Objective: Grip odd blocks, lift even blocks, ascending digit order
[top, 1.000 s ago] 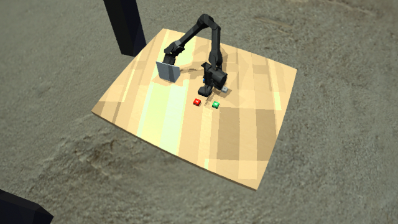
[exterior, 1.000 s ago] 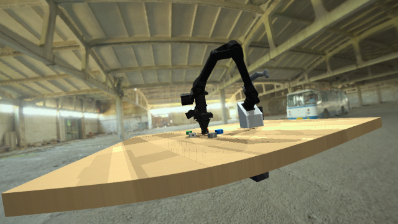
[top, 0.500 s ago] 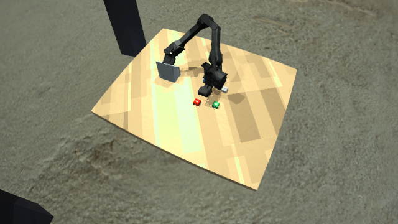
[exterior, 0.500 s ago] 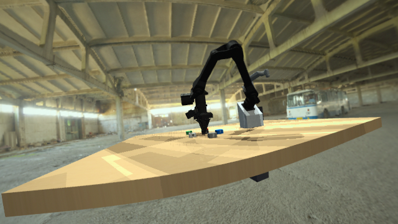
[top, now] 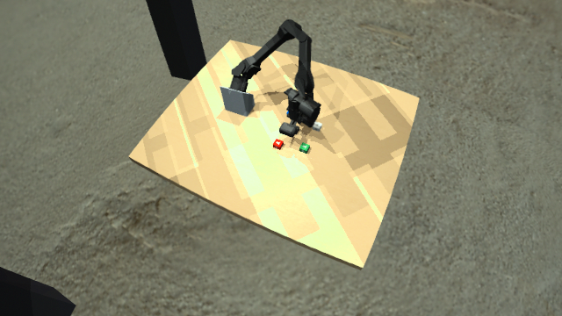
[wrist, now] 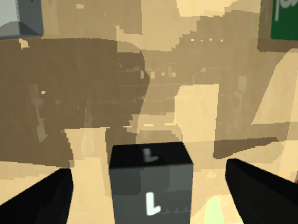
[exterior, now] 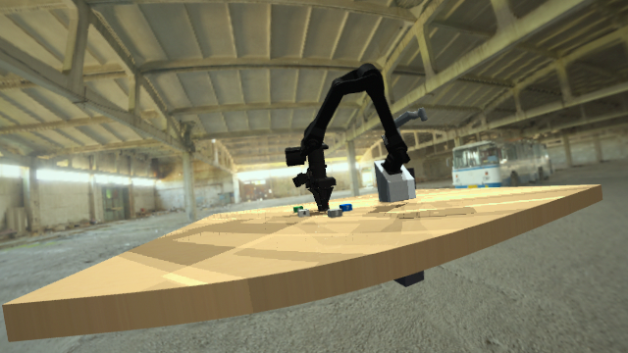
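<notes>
Now: gripper tip 1 cm past the black block. Round my gripper tip: green block (7 cm ahead, 7 cm to the right); then white block (8 cm ahead, 5 cm to the left); then blue block (5 cm behind, 8 cm to the left).
</notes>
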